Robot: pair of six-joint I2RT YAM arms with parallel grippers.
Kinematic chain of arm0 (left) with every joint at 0, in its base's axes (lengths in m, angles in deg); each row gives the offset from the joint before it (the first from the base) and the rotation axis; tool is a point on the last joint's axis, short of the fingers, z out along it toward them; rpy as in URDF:
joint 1: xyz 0 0 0.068 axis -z
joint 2: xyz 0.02 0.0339 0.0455 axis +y
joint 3: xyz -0.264 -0.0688 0 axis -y
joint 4: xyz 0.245 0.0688 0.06 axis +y
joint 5: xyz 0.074 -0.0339 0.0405 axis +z
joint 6: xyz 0.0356 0 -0.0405 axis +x
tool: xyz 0 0 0 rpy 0 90 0
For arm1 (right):
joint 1: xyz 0 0 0.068 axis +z
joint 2: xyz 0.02 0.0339 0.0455 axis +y
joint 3: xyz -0.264 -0.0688 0 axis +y
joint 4: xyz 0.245 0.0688 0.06 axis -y
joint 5: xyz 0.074 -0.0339 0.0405 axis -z
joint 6: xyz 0.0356 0 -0.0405 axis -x
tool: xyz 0 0 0 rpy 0 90 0
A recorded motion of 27 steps. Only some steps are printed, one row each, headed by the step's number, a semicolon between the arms.
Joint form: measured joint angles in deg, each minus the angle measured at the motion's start. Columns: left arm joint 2, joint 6, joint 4, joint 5, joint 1, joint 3; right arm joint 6, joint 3, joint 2, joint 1, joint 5, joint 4.
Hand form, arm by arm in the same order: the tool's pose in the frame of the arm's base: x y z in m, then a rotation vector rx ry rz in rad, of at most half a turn. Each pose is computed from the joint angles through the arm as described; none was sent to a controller.
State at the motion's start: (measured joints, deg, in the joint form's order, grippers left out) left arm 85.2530 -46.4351 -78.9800 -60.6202 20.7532 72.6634; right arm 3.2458 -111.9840 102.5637 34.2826 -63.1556 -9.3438
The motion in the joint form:
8: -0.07 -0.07 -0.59 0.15 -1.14 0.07; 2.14 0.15 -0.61 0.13 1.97 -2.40
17: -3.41 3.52 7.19 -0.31 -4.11 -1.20; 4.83 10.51 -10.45 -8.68 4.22 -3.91
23: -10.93 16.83 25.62 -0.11 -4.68 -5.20; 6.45 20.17 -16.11 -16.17 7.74 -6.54
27: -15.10 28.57 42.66 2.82 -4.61 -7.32; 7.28 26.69 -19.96 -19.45 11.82 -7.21
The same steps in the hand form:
8: 0.2586 -0.1250 0.4667 0.9979 0.6380 -1.2370; 0.3098 0.2500 0.4700 -1.3210 1.1210 1.2254
17: 0.2575 -0.1094 0.4699 0.9721 0.7208 -1.1832; 0.3059 0.1804 0.4701 -1.2059 1.2200 1.0631
23: 0.2432 -0.1024 0.4643 0.9675 0.8416 -1.0920; 0.3089 0.1319 0.4424 -1.0756 1.4022 0.9471
27: 0.2402 -0.1009 0.4497 0.9390 0.9815 -1.0158; 0.3035 0.1091 0.4237 -0.9886 1.5046 0.8588

